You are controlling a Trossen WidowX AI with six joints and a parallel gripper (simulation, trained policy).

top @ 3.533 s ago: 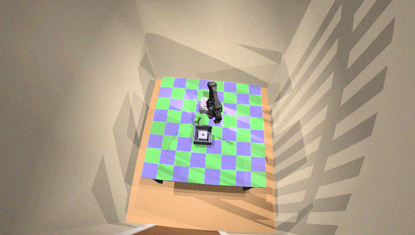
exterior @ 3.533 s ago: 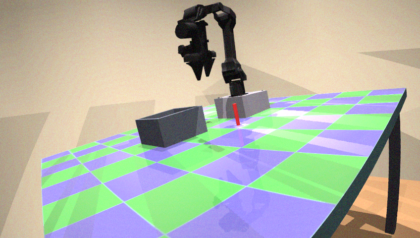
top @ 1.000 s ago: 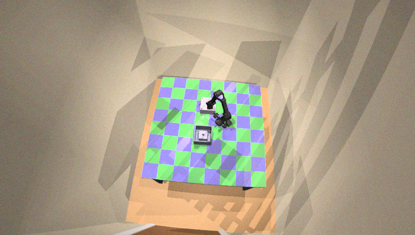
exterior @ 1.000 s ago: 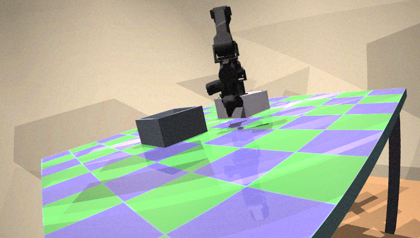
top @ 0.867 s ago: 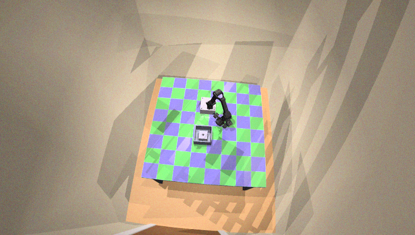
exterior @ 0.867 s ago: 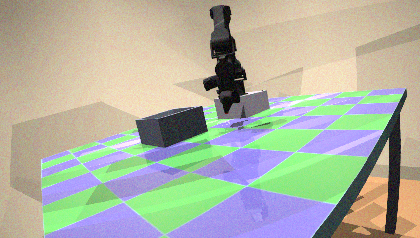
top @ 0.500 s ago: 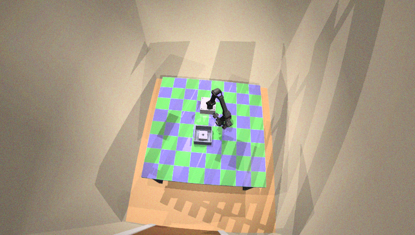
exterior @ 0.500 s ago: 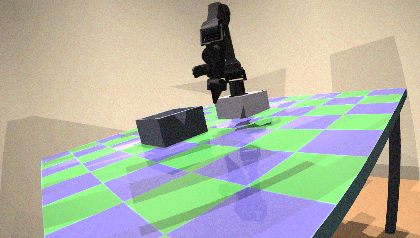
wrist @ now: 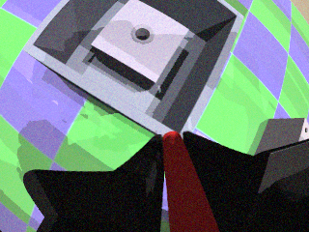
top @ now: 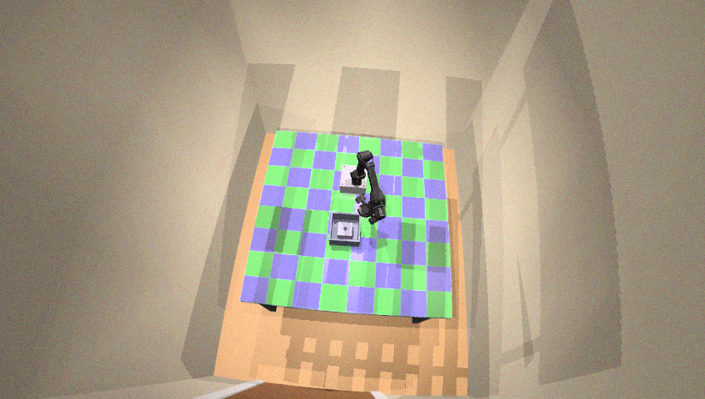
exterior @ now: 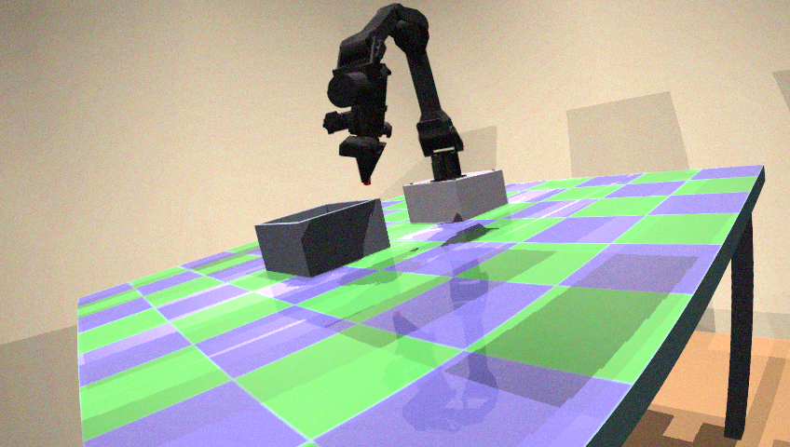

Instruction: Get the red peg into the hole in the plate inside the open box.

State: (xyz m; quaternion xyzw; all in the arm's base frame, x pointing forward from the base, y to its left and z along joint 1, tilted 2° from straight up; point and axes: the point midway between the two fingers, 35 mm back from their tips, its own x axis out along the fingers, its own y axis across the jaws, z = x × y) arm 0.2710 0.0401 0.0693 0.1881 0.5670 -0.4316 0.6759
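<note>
My gripper tip is 1 cm to the right of the red peg and 3 cm below it. The rest, counted from my gripper tip: dark grey box (7 cm ahead, 10 cm to the right, 11 cm below); light grey plate (7 cm ahead, 10 cm to the right, 9 cm below).
</note>
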